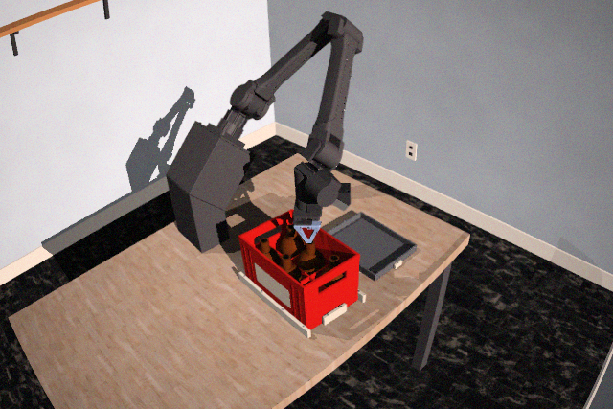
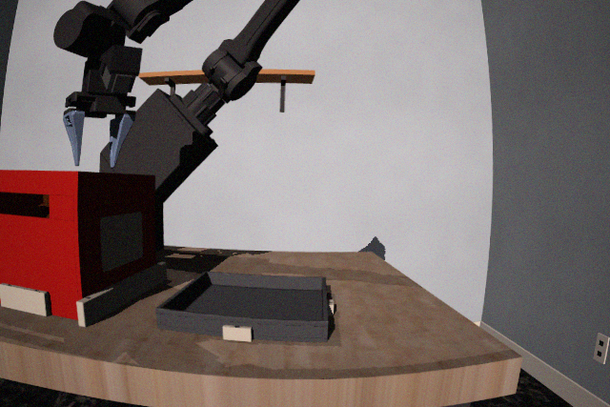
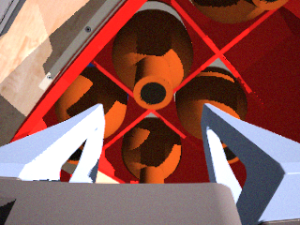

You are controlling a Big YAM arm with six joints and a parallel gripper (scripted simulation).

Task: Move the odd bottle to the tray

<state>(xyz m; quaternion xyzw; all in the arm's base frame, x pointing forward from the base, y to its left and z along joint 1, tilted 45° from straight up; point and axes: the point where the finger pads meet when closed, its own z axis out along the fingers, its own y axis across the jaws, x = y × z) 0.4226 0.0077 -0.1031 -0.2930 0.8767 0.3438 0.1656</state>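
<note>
Now: the red crate 4 cm to the right of my hand and 11 cm below it. Round my hand: dark grey tray 1 cm ahead, 23 cm to the left, 18 cm below.
</note>
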